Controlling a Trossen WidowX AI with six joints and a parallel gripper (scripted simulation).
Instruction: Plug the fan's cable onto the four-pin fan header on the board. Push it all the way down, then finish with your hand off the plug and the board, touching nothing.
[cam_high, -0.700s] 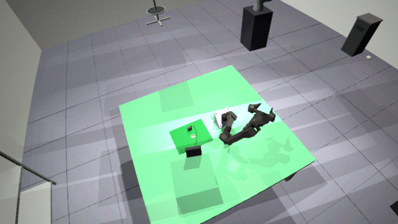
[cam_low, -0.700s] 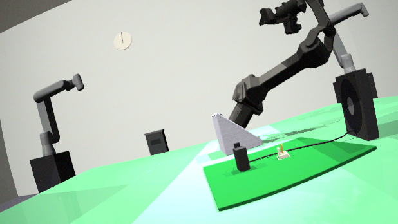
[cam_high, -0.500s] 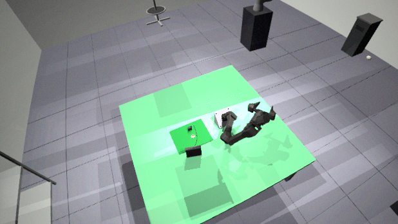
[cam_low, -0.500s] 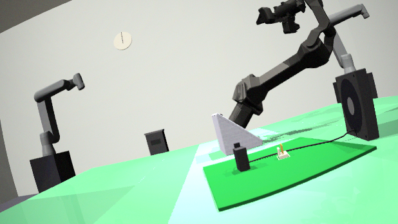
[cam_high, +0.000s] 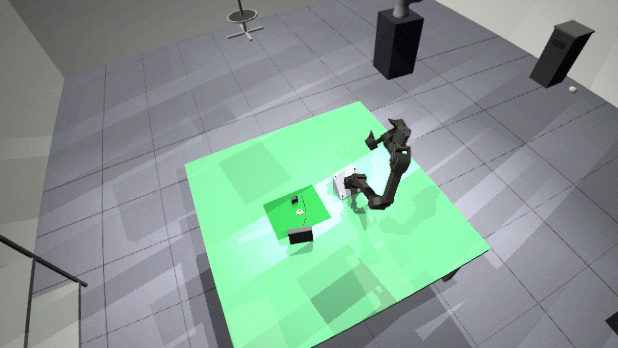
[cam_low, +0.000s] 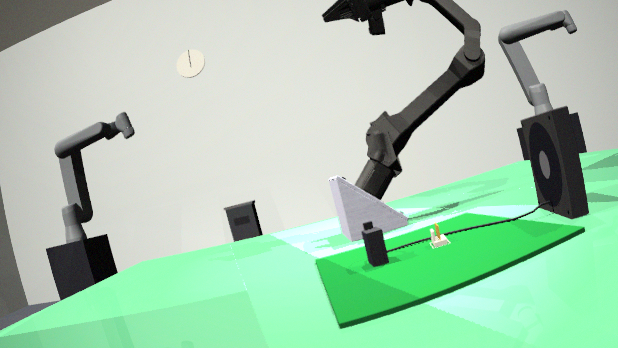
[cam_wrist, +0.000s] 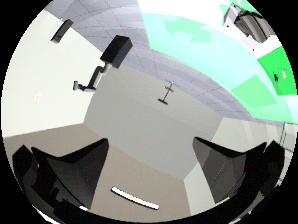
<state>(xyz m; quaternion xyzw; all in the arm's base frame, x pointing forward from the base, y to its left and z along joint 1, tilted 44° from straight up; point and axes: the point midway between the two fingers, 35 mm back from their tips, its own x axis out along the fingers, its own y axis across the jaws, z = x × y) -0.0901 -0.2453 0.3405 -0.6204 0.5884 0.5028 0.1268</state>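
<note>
The black plug lies 44 cm ahead of my gripper tip, 7 cm to the right of it and 45 cm below it. From my gripper tip the other things lie so: dark green board 45 cm ahead, 1 cm to the right, 48 cm below; then cream four-pin fan header 44 cm ahead, 1 cm to the left, 47 cm below; then black fan 48 cm ahead, 16 cm to the left, 41 cm below.
</note>
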